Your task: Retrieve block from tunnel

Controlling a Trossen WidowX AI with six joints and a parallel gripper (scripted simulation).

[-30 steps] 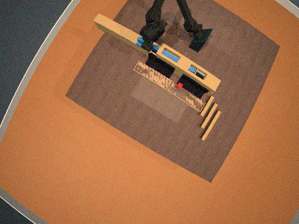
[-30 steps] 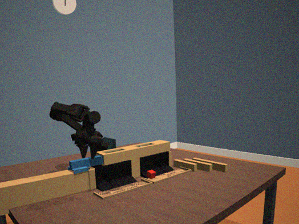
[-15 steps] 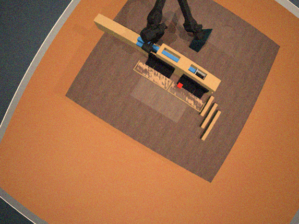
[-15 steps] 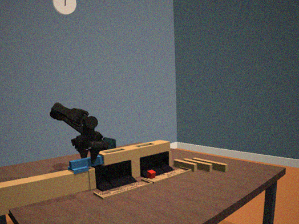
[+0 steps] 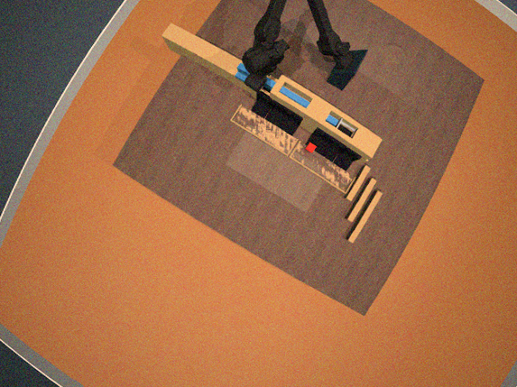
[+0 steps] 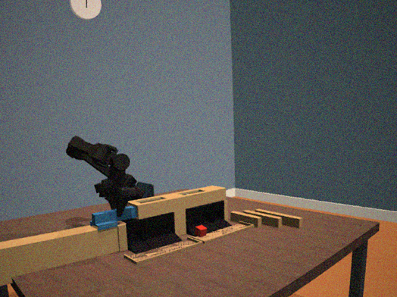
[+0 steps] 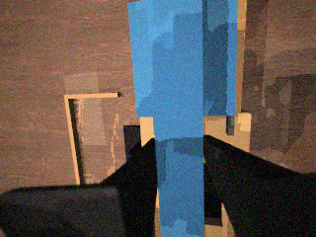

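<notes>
The small red block lies 130 mm ahead of my gripper tip, 300 mm to the left of it and 100 mm below it. From my gripper tip the other things lie so: tan covered tunnel: 30 mm ahead, 50 mm to the left, 50 mm below.
</notes>
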